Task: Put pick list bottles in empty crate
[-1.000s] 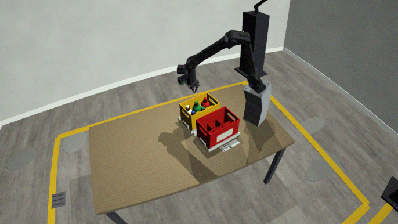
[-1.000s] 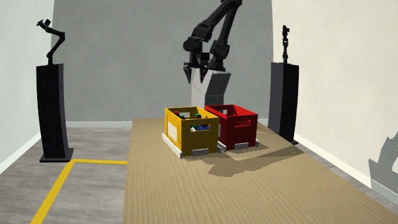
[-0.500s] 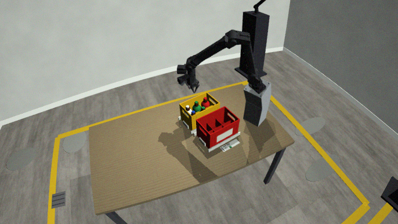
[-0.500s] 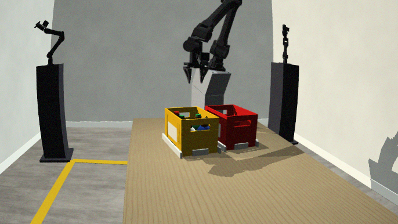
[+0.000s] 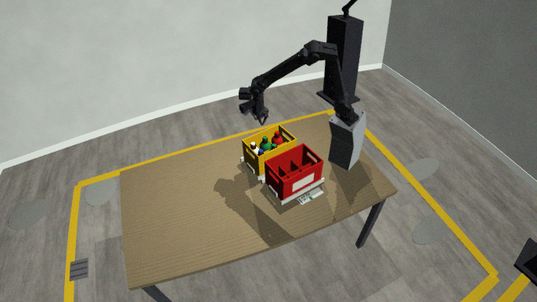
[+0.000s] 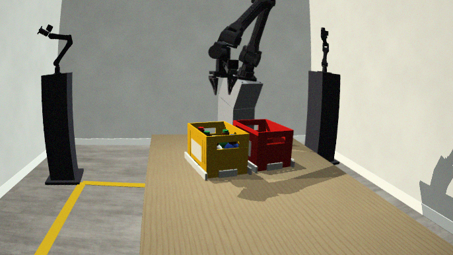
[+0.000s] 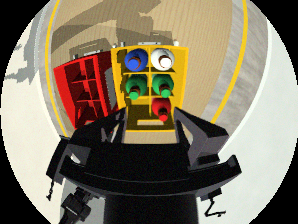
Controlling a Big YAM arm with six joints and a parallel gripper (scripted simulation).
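Now: the white bottle 30 mm ahead of my hand, 40 mm to the right of it and 250 mm below it. From my hand the other things lie so: blue-capped bottle: 20 mm ahead, 40 mm to the left, 250 mm below; red bottle: 140 mm behind, 50 mm to the right, 250 mm below; yellow crate: 60 mm behind, 250 mm below.
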